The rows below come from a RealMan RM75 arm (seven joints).
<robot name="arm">
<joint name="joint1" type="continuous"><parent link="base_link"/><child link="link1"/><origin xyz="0 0 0.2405" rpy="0 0 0"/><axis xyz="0 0 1"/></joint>
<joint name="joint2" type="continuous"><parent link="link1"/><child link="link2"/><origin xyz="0 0 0" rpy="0 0 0"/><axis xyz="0 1 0"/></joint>
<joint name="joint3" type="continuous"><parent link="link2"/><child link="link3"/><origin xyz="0 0 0.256" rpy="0 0 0"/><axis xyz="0 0 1"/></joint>
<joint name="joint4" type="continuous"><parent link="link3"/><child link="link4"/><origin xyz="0 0 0" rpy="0 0 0"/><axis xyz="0 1 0"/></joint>
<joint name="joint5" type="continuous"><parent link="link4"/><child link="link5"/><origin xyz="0 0 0.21" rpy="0 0 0"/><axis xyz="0 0 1"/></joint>
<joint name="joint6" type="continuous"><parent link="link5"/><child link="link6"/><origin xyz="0 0 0" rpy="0 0 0"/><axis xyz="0 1 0"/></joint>
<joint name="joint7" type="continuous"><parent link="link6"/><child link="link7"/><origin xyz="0 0 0.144" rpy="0 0 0"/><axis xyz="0 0 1"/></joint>
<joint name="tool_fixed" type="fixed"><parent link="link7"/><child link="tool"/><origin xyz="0 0 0" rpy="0 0 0"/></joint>
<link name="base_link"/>
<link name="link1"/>
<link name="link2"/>
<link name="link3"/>
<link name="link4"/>
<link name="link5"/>
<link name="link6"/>
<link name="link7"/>
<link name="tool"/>
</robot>
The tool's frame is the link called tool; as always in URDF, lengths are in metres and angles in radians. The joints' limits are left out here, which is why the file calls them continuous.
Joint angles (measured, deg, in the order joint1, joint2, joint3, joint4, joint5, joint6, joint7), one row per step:
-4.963, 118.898, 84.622, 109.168, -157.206, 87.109, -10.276
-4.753, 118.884, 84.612, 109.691, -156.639, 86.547, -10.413
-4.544, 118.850, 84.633, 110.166, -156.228, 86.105, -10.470
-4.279, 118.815, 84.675, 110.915, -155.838, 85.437, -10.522
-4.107, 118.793, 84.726, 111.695, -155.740, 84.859, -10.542
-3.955, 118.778, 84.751, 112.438, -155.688, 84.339, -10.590
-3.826, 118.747, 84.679, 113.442, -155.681, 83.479, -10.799
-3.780, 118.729, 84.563, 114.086, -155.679, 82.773, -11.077
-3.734, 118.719, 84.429, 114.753, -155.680, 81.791, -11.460
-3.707, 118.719, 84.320, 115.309, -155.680, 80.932, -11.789
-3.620, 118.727, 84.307, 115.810, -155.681, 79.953, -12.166
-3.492, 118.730, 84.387, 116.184, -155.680, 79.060, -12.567
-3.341, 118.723, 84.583, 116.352, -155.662, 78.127, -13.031
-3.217, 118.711, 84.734, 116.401, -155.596, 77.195, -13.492
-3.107, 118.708, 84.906, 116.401, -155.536, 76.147, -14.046
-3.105, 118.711, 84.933, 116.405, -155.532, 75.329, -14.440
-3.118, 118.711, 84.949, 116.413, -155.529, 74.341, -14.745
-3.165, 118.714, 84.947, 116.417, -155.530, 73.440, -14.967
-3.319, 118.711, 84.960, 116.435, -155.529, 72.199, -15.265
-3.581, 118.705, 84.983, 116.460, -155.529, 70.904, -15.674
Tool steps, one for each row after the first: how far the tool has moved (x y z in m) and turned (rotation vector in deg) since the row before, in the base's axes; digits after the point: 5 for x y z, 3 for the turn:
-0.00426, 0.00268, 0.00039, 0.460, 0.608, 1.169
-0.00359, 0.00236, 0.00071, 0.451, 0.439, 0.962
-0.00499, 0.00339, 0.00150, 0.784, 0.473, 1.377
-0.00419, 0.00286, 0.00200, 0.834, 0.208, 1.200
-0.00397, 0.00251, 0.00187, 0.745, 0.154, 1.143
-0.00535, 0.00320, 0.00238, 0.981, 0.125, 1.719
-0.00364, 0.00209, 0.00137, 0.617, 0.060, 1.303
-0.00414, 0.00263, 0.00152, 0.778, 0.081, 1.576
-0.00353, 0.00217, 0.00131, 0.680, 0.080, 1.331
-0.00357, 0.00269, 0.00167, 0.811, 0.080, 1.404
-0.00295, 0.00265, 0.00176, 0.756, 0.028, 1.254
-0.00202, 0.00282, 0.00185, 0.758, -0.015, 1.113
-0.00161, 0.00255, 0.00138, 0.647, 0.012, 1.005
-0.00148, 0.00272, 0.00147, 0.699, -0.021, 1.073
-0.00100, 0.00169, 0.00079, 0.490, -0.030, 0.772
-0.00119, 0.00195, 0.00094, 0.651, 0.050, 0.802
-0.00096, 0.00161, 0.00080, 0.604, 0.074, 0.659
-0.00093, 0.00190, 0.00126, 0.856, 0.095, 0.814
-0.00050, 0.00160, 0.00143, 0.872, 0.027, 0.815

